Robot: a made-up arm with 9 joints. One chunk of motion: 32 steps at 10 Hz.
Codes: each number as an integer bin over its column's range. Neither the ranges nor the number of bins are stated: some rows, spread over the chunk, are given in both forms.
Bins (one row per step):
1: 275 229 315 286 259 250 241 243 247
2: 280 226 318 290 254 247 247 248 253
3: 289 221 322 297 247 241 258 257 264
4: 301 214 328 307 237 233 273 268 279
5: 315 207 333 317 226 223 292 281 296
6: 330 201 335 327 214 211 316 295 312
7: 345 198 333 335 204 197 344 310 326
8: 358 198 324 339 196 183 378 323 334
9: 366 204 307 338 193 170 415 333 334
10: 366 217 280 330 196 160 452 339 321
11: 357 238 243 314 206 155 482 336 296
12: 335 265 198 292 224 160 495 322 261
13: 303 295 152 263 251 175 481 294 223
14: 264 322 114 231 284 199 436 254 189
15: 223 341 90 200 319 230 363 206 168
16: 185 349 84 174 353 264 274 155 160
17: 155 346 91 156 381 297 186 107 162
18: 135 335 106 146 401 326 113 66 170
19: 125 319 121 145 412 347 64 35 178
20: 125 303 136 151 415 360 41 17 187
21: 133 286 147 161 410 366 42 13 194
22: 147 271 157 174 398 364 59 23 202
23: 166 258 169 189 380 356 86 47 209
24: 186 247 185 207 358 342 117 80 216
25: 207 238 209 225 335 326 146 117 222
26: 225 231 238 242 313 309 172 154 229
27: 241 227 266 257 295 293 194 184 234
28: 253 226 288 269 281 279 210 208 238
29: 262 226 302 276 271 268 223 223 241
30: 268 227 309 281 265 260 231 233 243
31: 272 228 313 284 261 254 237 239 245
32: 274 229 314 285 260 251 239 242 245
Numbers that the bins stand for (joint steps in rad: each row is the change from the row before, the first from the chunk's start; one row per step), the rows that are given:
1: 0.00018 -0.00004 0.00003 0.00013 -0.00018 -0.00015 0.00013 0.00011 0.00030
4: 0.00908 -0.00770 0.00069 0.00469 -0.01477 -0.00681 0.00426 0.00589 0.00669
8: 0.02860 -0.01587 0.00049 0.01164 -0.04197 -0.02638 0.01782 0.01859 0.01767
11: 0.02826 0.00456 -0.00364 0.00621 -0.03534 -0.03733 0.03125 0.02159 0.01008
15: -0.01763 0.05717 -0.01142 -0.01856 0.03963 -0.00798 0.01588 -0.00843 -0.01547
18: -0.04777 0.05411 -0.01061 -0.03029 0.09403 0.02959 -0.01641 -0.04076 -0.01507
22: -0.04366 0.02142 -0.00801 -0.02420 0.09204 0.04447 -0.02338 -0.05069 -0.00868
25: -0.02311 0.00456 -0.00537 -0.01313 0.05024 0.02959 -0.01214 -0.02898 -0.00469
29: -0.00427 -0.00157 -0.00063 -0.00205 0.00778 0.00689 -0.00220 -0.00450 -0.00089
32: -0.00016 -0.00004 -0.00002 -0.00009 0.00049 0.00024 -0.00013 -0.00012 -0.00010
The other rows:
2: 0.00189 -0.00157 0.00018 0.00099 -0.00350 -0.00133 0.00090 0.00127 0.00150
3: 0.00497 -0.00412 0.00038 0.00251 -0.00814 -0.00368 0.00232 0.00335 0.00370
5: 0.01388 -0.01127 0.00094 0.00686 -0.02207 -0.01072 0.00671 0.00889 0.01008
6: 0.01901 -0.01434 0.00105 0.00903 -0.03003 -0.01542 0.00981 0.01212 0.01328
7: 0.02415 -0.01587 0.00094 0.01077 -0.03667 -0.02090 0.01343 0.01559 0.01607
9: 0.03134 -0.01280 -0.00038 0.01142 -0.04396 -0.03146 0.02260 0.02090 0.01767
10: 0.03134 -0.00616 -0.00175 0.00968 -0.04197 -0.03538 0.02738 0.02228 0.01507
12: 0.02073 0.01835 -0.00593 0.00143 -0.02340 -0.03538 0.03293 0.01836 0.00310
13: 0.00977 0.03368 -0.00827 -0.00487 -0.00549 -0.02951 0.03113 0.01189 -0.00449
14: -0.00359 0.04747 -0.01020 -0.01182 0.01641 -0.02011 0.02531 0.00265 -0.01127
16: -0.03064 0.06126 -0.01173 -0.02420 0.06218 0.00533 0.00439 -0.02021 -0.01706
17: -0.04092 0.05972 -0.01137 -0.02811 0.08076 0.01824 -0.00698 -0.03129 -0.01666
19: -0.05119 0.04593 -0.00984 -0.03050 0.10132 0.03781 -0.02273 -0.04792 -0.01347
20: -0.05119 0.03776 -0.00908 -0.02920 0.10331 0.04290 -0.02570 -0.05207 -0.01167
21: -0.04845 0.02908 -0.00852 -0.02703 0.10000 0.04525 -0.02558 -0.05300 -0.01028
23: -0.03715 0.01478 -0.00740 -0.02095 0.08009 0.04133 -0.01989 -0.04515 -0.00728
24: -0.03030 0.00916 -0.00659 -0.01704 0.06550 0.03586 -0.01589 -0.03753 -0.00588
26: -0.01695 0.00099 -0.00389 -0.00943 0.03565 0.02294 -0.00878 -0.02044 -0.00329
27: -0.01147 -0.00106 -0.00247 -0.00617 0.02370 0.01668 -0.00594 -0.01351 -0.00229
28: -0.00736 -0.00157 -0.00135 -0.00357 0.01442 0.01120 -0.00388 -0.00797 -0.00149
30: -0.00222 -0.00106 -0.00028 -0.00096 0.00380 0.00376 -0.00116 -0.00220 -0.00050
31: -0.00085 -0.00055 -0.00007 -0.00031 0.00115 0.00141 -0.00039 -0.00081 -0.00010

